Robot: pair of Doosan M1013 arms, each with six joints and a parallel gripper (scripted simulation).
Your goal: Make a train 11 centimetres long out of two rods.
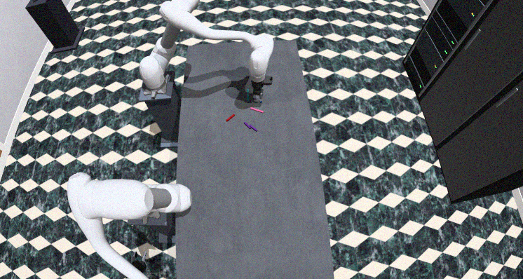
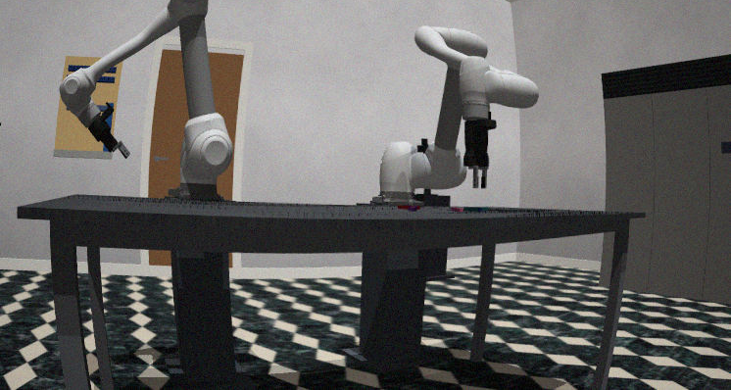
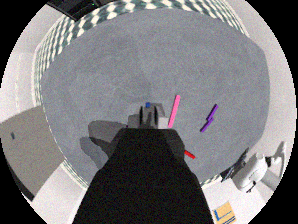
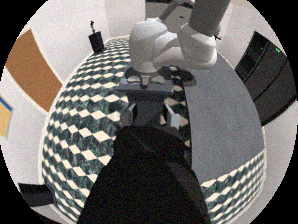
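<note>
Right now my left hand is 8 cm above the small blue rod. From my left hand the other things lie so: red rod 21 cm behind, 11 cm to the right, 8 cm below; turquoise rod 8 cm behind, 7 cm to the left, 8 cm below; pink rod 3 cm behind, 6 cm to the right, 8 cm below.
</note>
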